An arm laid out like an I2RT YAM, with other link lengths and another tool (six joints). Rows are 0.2 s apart.
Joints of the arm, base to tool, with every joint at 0 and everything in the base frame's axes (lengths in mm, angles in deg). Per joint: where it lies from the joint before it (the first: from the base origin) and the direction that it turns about. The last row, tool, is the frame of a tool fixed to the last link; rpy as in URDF.
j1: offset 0 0 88.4 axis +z
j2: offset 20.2 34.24 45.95 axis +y
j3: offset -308.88 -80.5 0 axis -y
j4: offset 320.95 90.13 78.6 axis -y
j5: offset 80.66 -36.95 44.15 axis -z
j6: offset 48.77 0 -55.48 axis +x
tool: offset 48 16 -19 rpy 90.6 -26.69 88.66
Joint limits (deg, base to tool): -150..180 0..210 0..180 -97..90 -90..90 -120..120
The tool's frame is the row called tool.
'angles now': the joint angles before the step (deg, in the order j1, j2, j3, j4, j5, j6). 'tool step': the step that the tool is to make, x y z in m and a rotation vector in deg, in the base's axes. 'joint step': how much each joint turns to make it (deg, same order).
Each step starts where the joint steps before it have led.
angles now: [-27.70, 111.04, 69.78, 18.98, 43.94, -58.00]
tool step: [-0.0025, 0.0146, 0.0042, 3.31, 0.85, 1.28]
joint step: [1.00, -2.07, 0.02, -6.44, -1.31, 3.04]
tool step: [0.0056, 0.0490, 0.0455, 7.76, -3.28, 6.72]
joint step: [3.94, -7.14, 2.31, -14.64, -6.56, 7.74]
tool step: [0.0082, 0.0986, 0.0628, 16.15, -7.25, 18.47]
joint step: [7.29, -9.22, 3.36, -15.33, -19.08, 9.53]
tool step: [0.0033, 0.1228, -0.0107, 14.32, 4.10, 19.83]
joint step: [11.37, -0.93, 0.16, -8.45, -14.96, 5.27]
